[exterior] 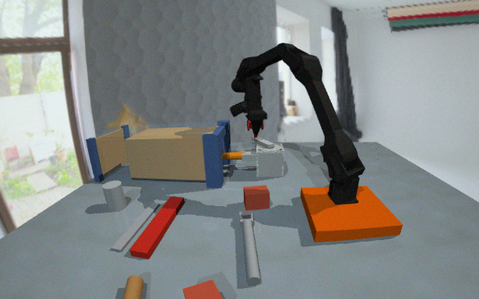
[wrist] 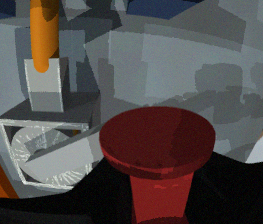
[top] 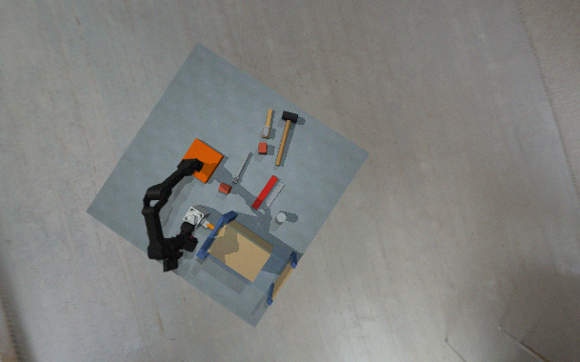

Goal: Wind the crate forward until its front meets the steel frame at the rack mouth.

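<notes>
Now: gripper tip 20 mm below the red knob. Round my gripper tip: grey crank handle: 20 mm behind, 30 mm to the left, 10 mm below; then grey winch: 60 mm behind, 80 mm to the left, 80 mm below; then frame: 120 mm ahead, 80 mm to the left, 10 mm below.
</notes>
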